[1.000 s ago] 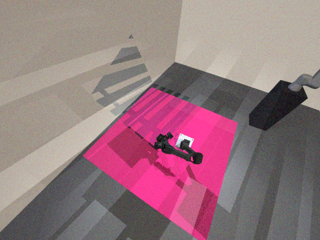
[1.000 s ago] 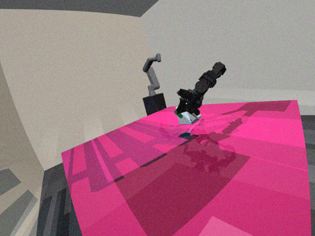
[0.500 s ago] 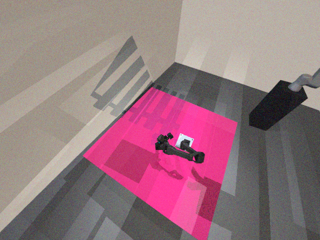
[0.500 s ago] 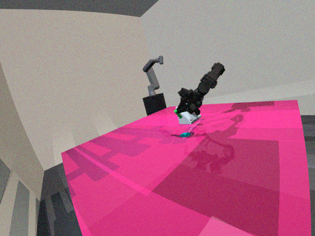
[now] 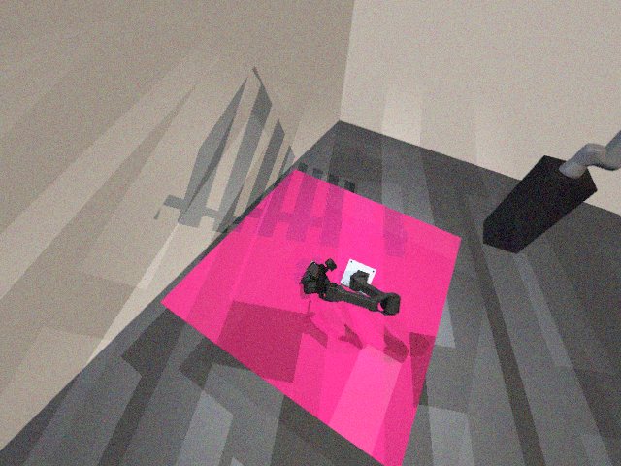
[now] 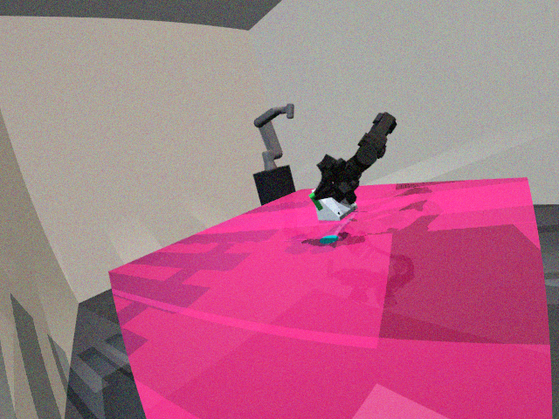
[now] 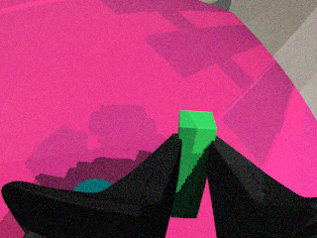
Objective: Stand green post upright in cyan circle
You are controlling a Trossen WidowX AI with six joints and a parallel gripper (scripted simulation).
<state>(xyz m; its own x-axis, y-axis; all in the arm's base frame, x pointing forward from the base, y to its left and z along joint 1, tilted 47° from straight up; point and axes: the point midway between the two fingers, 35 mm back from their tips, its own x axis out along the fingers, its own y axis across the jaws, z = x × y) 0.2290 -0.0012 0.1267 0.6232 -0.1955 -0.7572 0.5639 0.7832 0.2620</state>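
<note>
My gripper tip is 140 mm above the cyan circle and 30 mm to the right of it. Round my gripper tip: green post 20 mm below, 10 mm behind.
</note>
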